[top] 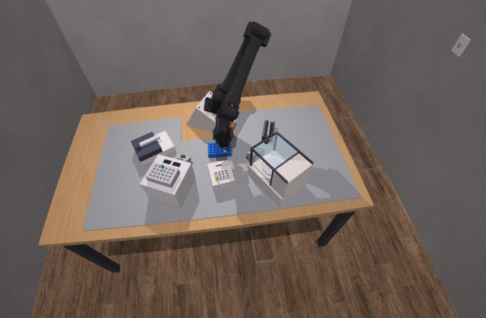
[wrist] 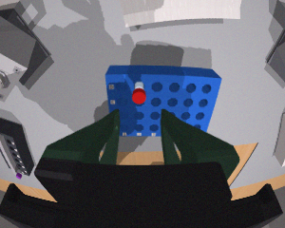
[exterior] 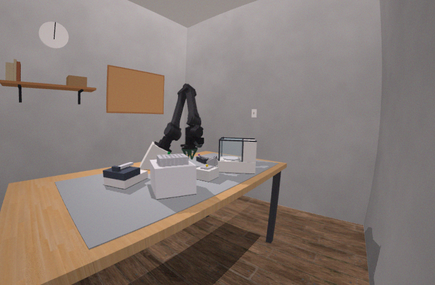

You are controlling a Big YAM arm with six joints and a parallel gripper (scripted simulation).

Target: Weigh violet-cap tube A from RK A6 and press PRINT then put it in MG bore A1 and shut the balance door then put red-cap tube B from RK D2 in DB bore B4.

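The tube rack is 7 cm below my hand, 3 cm to the right of it and 2 cm behind it. Also, from my hand: yellow-capped tube: 20 cm ahead, 2 cm to the right, 2 cm below; balance door: 23 cm to the left, 12 cm above, 11 cm ahead; dry block: 15 cm ahead, 5 cm below, 1 cm to the right.
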